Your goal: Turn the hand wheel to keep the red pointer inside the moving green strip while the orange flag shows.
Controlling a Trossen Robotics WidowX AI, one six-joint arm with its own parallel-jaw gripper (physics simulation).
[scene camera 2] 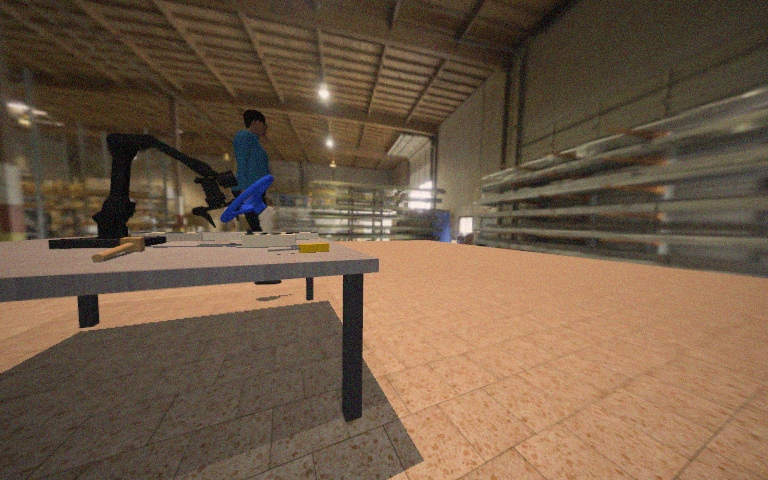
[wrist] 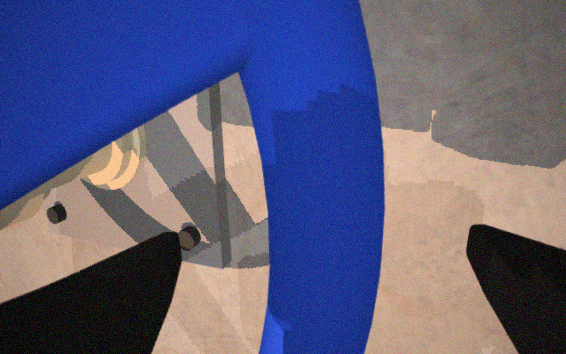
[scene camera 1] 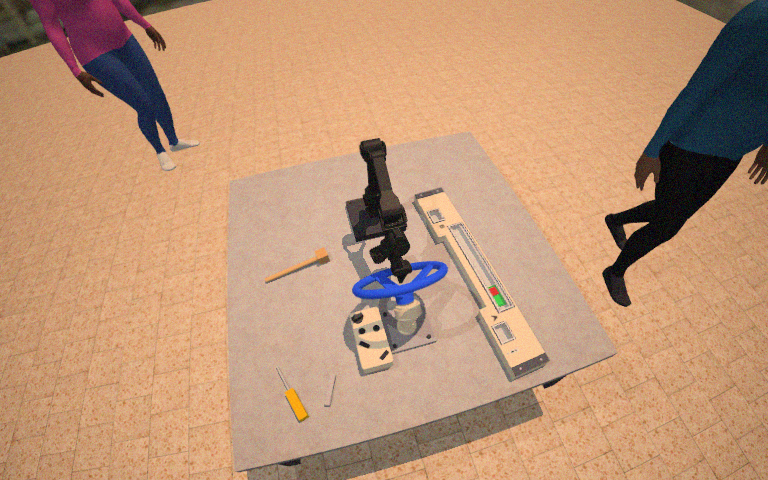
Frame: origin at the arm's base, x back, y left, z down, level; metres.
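Seen in the pictures: gripper, fingertip midpoint: [scene camera 2: 227,224]; arm's base, link origin: [scene camera 2: 112,237] [scene camera 1: 375,210].
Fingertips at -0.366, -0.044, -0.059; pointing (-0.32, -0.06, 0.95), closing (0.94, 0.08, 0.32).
Note:
Offsets run from my fingertips to a thing's top centre, as dx, dy, dz. "spot": to the spot under its first point. Level surfaces: height alone.
The blue hand wheel [scene camera 1: 364,290] [scene camera 2: 246,200] [wrist: 324,211] stands tilted on a beige pedestal [scene camera 1: 407,315] in the middle of the table. My gripper [scene camera 1: 401,275] [scene camera 2: 205,215] is open and empty; its tips reach down into the wheel beside a spoke, just inside the far rim. In the wrist view the rim fills the middle and one black finger [wrist: 137,291] shows at the lower left. The long beige gauge panel @(dz +0.045) [scene camera 1: 449,229] lies to the right. Its red pointer @(spot: -0.166, +0.308, +0.047) [scene camera 1: 494,290] touches the far end of the green strip @(spot: -0.209, +0.308, +0.047) [scene camera 1: 500,300]. I see no orange flag.
On the grey table @(dz +0.087) [scene camera 1: 287,329] [scene camera 2: 263,262] lie a wooden mallet @(+0.217, -0.334, +0.043) [scene camera 1: 298,267], a yellow-handled screwdriver @(-0.239, -0.461, +0.059) [scene camera 1: 295,403] [scene camera 2: 314,248], a small grey rod @(-0.275, -0.336, +0.072) [scene camera 1: 331,390] and a beige knob box [scene camera 1: 373,340]. A person [scene camera 1: 157,100] [scene camera 2: 251,162] stands off the far left. A dark object [scene camera 1: 615,259] stands at the right.

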